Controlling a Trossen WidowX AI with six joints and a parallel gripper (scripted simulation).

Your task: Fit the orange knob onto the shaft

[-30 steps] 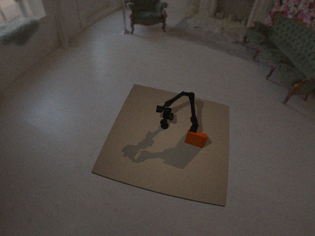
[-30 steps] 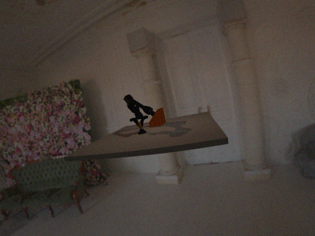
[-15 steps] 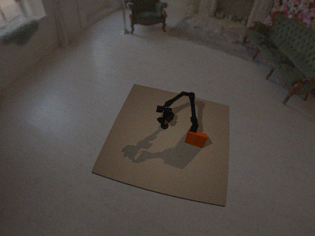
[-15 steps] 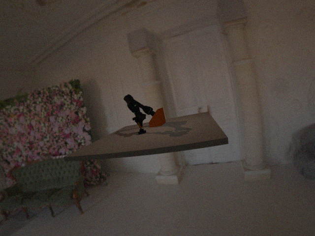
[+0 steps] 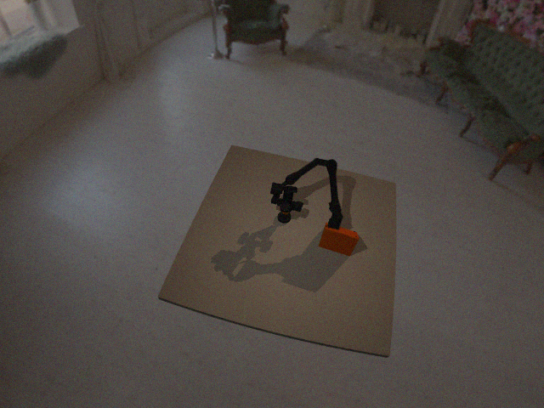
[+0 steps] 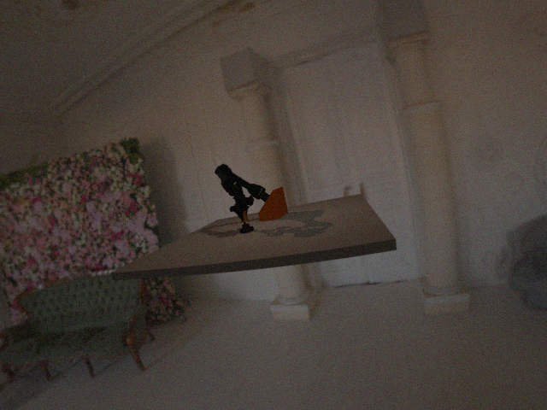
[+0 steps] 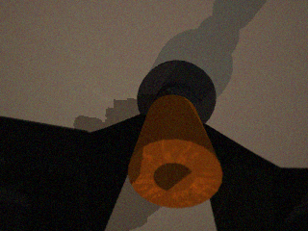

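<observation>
Now: the dark round pedestal 40 mm below my gripper tip. Round my gripper tip: orange knob 20 mm above.
</observation>
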